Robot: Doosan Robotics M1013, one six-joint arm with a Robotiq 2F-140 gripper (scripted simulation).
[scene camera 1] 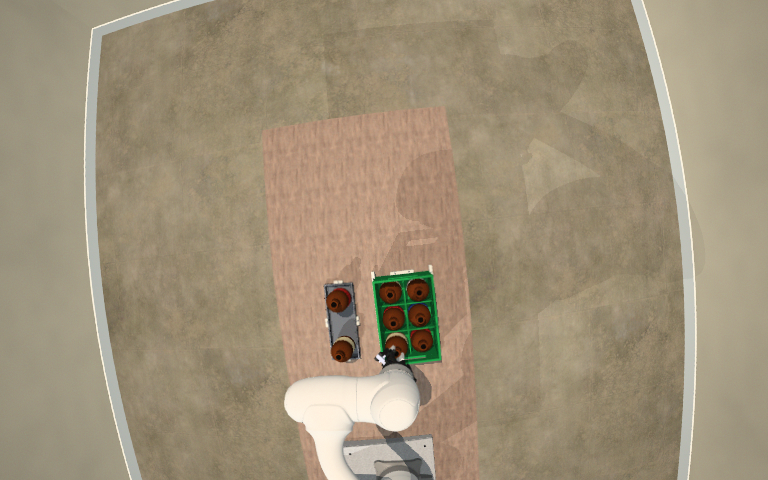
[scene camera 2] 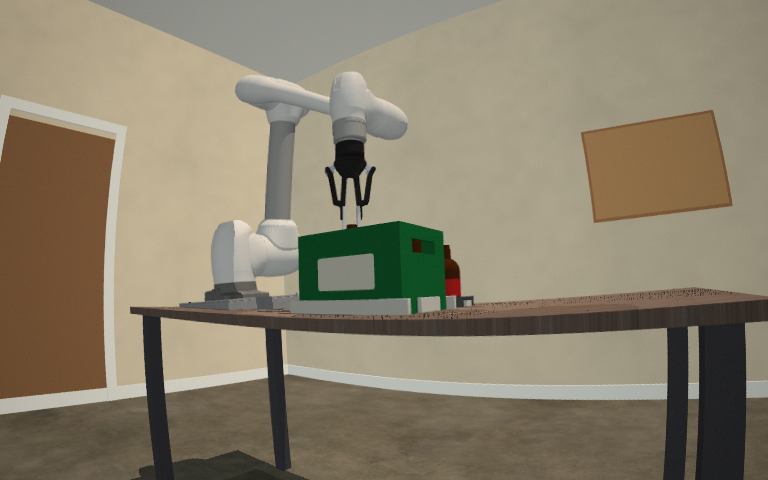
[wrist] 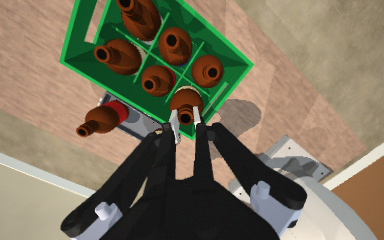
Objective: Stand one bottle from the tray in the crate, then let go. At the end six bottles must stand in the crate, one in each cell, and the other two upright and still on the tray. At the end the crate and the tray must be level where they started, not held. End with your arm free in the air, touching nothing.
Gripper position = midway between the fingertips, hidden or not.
I see my gripper (scene camera 2: 351, 233), a bottle (wrist: 186, 97) and a bottle (wrist: 104, 118).
My gripper shows as well in the wrist view (wrist: 186, 115).
